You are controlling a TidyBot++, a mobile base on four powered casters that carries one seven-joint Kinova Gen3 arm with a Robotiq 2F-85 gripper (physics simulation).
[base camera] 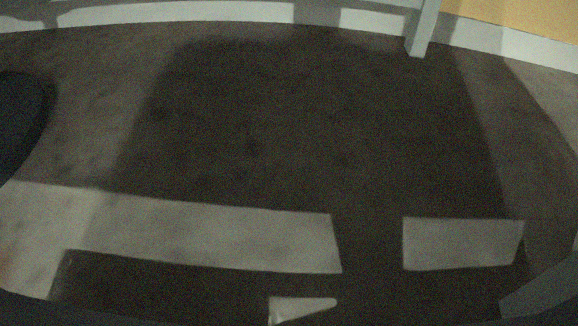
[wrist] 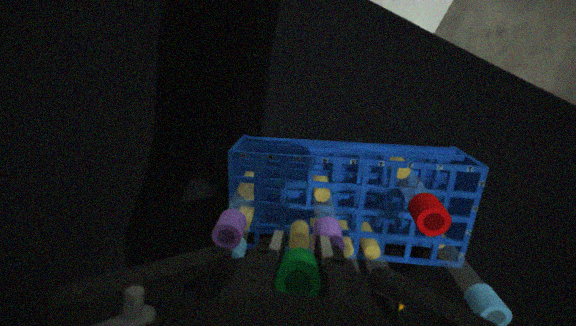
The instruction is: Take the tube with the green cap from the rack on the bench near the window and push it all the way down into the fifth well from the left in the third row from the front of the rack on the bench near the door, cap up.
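Frame: origin at the arm's base, x ahead, y left, z up, level; millimetres.
Seen in the pictures: gripper, between the fingertips: [wrist: 299, 250].
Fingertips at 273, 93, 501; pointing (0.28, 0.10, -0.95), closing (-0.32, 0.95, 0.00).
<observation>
Pixels of each thing's middle, then the offset from my fingertips to it, as dx, dy, dz. "spot": a spot on its surface instead.
- green-capped tube, middle of its body: [wrist: 299, 246] +3, +1, -8
- blue rack, middle of its body: [wrist: 344, 196] +1, +39, -107
- red-capped tube, middle of its body: [wrist: 408, 182] -44, +67, -72
- light-blue-capped tube, middle of its body: [wrist: 453, 260] +0, +132, -72
- light-blue cap, a spot on its surface: [wrist: 239, 248] spot: +32, -31, -23
My gripper [wrist: 299, 250] is shut on the green-capped tube [wrist: 298, 272] at the lower middle of the wrist view. The cap faces the camera, and the tube's yellowish lower end points toward the blue rack [wrist: 350, 142]. The tube's tip overlaps the rack's near rows, left of the rack's middle in this view; whether it is inside a well cannot be told. The fingers and the dark gripper body hide part of the rack's near edge. The view does not tell which bench this rack stands on. The base camera view shows neither rack nor gripper.
Near the held tube stand purple-capped tubes [wrist: 230, 229] [wrist: 328, 227]. A red-capped tube [wrist: 430, 215] and a light-blue-capped tube [wrist: 487, 303] are on the right. Another light-blue cap [wrist: 239, 248] is partly hidden. A grey post [base camera: 422, 30] and a dark rounded object [base camera: 22, 115] stand on the floor.
</observation>
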